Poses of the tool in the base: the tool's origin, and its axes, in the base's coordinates. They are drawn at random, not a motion.
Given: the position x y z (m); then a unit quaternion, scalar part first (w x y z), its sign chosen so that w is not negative.
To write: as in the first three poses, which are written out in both.
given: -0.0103, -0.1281, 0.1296, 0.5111, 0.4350, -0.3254, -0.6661
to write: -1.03, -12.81, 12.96, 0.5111, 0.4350, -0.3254, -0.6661
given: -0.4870, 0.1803, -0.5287, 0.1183, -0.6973, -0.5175, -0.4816
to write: -48.70, 18.03, -52.87, 0.1183, -0.6973, -0.5175, -0.4816
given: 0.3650, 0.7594, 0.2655, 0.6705, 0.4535, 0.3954, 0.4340
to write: 36.50, 75.94, 26.55, 0.6705, 0.4535, 0.3954, 0.4340
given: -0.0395, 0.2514, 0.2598, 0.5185, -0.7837, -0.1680, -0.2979
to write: -3.95, 25.14, 25.98, 0.5185, -0.7837, -0.1680, -0.2979
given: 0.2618, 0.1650, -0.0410, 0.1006, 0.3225, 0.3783, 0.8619
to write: 26.18, 16.50, -4.10, 0.1006, 0.3225, 0.3783, 0.8619
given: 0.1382, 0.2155, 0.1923, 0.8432, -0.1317, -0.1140, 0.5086
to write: 13.82, 21.55, 19.23, 0.8432, -0.1317, -0.1140, 0.5086
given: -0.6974, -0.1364, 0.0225, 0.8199, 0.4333, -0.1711, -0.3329
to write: -69.74, -13.64, 2.25, 0.8199, 0.4333, -0.1711, -0.3329
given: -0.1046, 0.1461, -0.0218, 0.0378, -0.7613, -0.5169, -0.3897
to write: -10.46, 14.61, -2.18, 0.0378, -0.7613, -0.5169, -0.3897
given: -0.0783, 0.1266, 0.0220, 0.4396, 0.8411, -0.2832, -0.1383
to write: -7.83, 12.66, 2.20, 0.4396, 0.8411, -0.2832, -0.1383
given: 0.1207, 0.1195, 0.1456, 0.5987, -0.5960, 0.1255, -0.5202
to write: 12.07, 11.95, 14.56, 0.5987, -0.5960, 0.1255, -0.5202
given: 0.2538, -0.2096, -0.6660, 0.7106, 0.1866, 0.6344, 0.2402
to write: 25.38, -20.96, -66.60, 0.7106, 0.1866, 0.6344, 0.2402
